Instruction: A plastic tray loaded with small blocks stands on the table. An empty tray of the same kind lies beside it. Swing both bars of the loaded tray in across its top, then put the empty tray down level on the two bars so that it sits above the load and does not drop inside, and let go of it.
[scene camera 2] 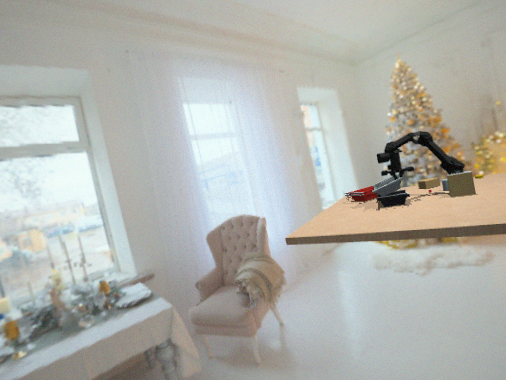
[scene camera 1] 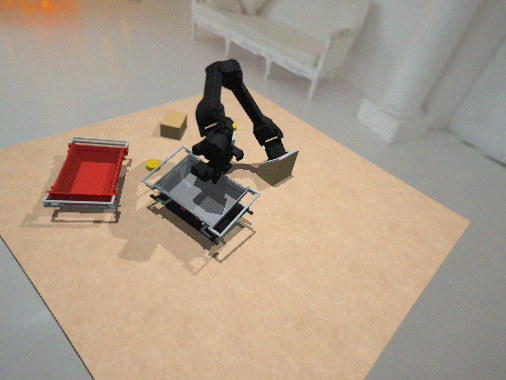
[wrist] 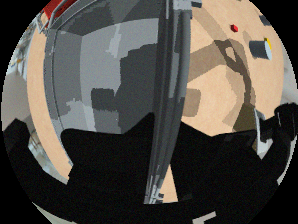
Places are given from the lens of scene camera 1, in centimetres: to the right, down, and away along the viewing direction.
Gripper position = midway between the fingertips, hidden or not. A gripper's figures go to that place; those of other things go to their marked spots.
my gripper (scene camera 1: 215, 182): -12, -2, 111
grey tray (scene camera 1: 210, 203): -13, 4, 107
